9 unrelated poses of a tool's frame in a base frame.
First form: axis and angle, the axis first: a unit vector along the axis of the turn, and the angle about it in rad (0 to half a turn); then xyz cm.
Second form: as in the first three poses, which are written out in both.
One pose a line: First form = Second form
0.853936 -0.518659 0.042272 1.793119 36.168 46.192 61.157 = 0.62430 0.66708 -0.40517 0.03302 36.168 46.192 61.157
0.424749 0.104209 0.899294 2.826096 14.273 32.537 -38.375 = 0.15709 0.41947 0.10292 0.88813 14.273 32.537 -38.375
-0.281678 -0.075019 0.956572 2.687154 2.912 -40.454 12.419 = 0.22527 -0.27444 -0.07309 0.93198 2.912 -40.454 12.419
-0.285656 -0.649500 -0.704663 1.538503 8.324 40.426 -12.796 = 0.71843 -0.19870 -0.45179 -0.49016 8.324 40.426 -12.796
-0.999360 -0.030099 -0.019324 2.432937 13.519 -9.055 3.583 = 0.34696 -0.93728 -0.02823 -0.01812 13.519 -9.055 3.583
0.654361 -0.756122 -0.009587 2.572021 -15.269 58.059 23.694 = 0.28095 0.62800 -0.72567 -0.00920 -15.269 58.059 23.694
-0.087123 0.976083 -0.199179 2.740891 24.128 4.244 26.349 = 0.19901 -0.08538 0.95656 -0.19519 24.128 4.244 26.349
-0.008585 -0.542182 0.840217 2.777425 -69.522 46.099 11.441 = 0.18108 -0.00844 -0.53322 0.82633 -69.522 46.099 11.441
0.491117 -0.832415 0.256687 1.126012 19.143 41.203 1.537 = 0.84565 0.26212 -0.44429 0.13700 19.143 41.203 1.537
